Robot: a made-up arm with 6 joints. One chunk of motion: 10 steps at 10 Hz.
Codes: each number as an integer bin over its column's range. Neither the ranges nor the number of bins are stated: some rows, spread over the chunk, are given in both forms.
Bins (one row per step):
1: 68 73 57 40 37 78
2: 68 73 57 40 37 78
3: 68 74 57 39 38 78
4: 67 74 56 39 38 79
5: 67 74 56 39 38 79
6: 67 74 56 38 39 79
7: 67 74 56 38 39 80
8: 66 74 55 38 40 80
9: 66 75 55 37 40 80
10: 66 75 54 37 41 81
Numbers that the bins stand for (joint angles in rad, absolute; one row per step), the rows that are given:
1: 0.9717 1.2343 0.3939 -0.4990 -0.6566 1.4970
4: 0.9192 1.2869 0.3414 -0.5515 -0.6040 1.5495
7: 0.9192 1.2869 0.3414 -0.6040 -0.5515 1.6020
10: 0.8667 1.3394 0.2364 -0.6566 -0.4465 1.6545
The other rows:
2: 0.9717 1.2343 0.3939 -0.4990 -0.6566 1.4970
3: 0.9717 1.2869 0.3939 -0.5515 -0.6040 1.4970
5: 0.9192 1.2869 0.3414 -0.5515 -0.6040 1.5495
6: 0.9192 1.2869 0.3414 -0.6040 -0.5515 1.5495
8: 0.8667 1.2869 0.2889 -0.6040 -0.4990 1.6020
9: 0.8667 1.3394 0.2889 -0.6566 -0.4990 1.6020

